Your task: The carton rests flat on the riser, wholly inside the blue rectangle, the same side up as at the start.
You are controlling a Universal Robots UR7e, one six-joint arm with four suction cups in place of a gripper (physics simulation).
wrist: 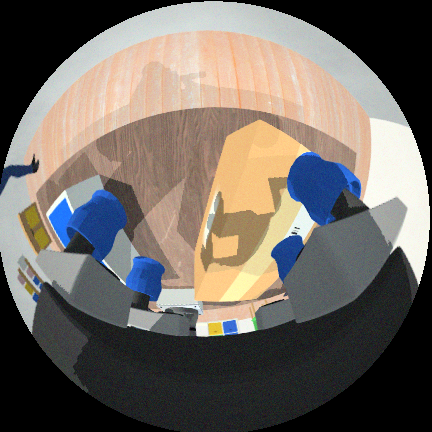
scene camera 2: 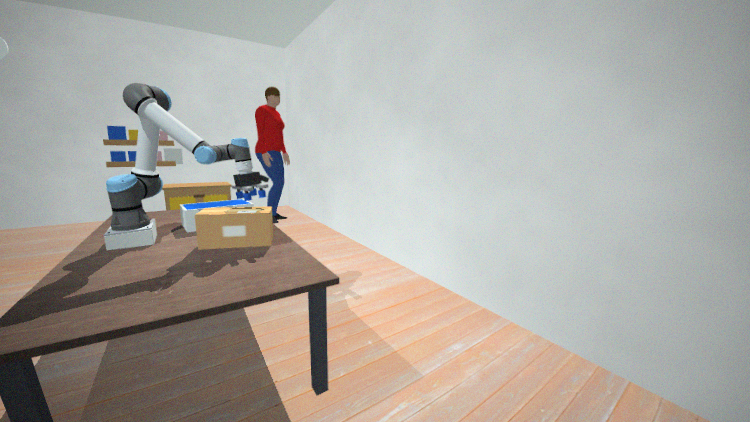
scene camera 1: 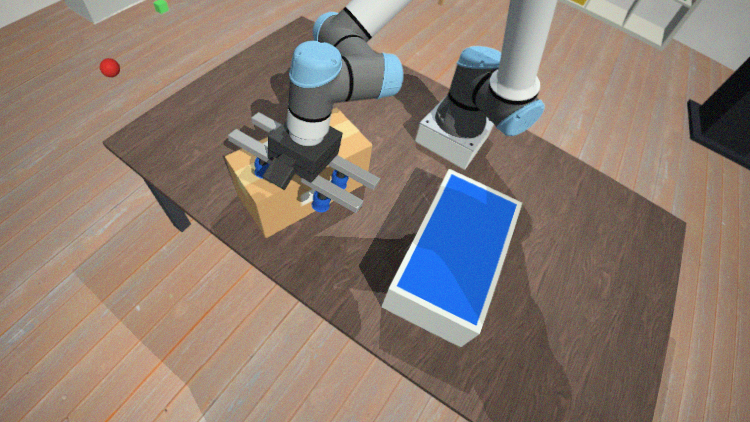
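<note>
The tan carton stands flat on the dark table, apart from the riser. One white label shows on its side in scene camera 2, and part of a label with dark marks shows in the wrist view. My gripper, with blue suction cups, hangs above the carton with a gap under the cups and holds nothing. It hides part of the carton in scene camera 1. The white riser bears the blue rectangle on its top, with nothing on it.
The arm's white base block stands on the table. A person in a red top stands beyond the table. A red ball and a green cube lie on the floor.
</note>
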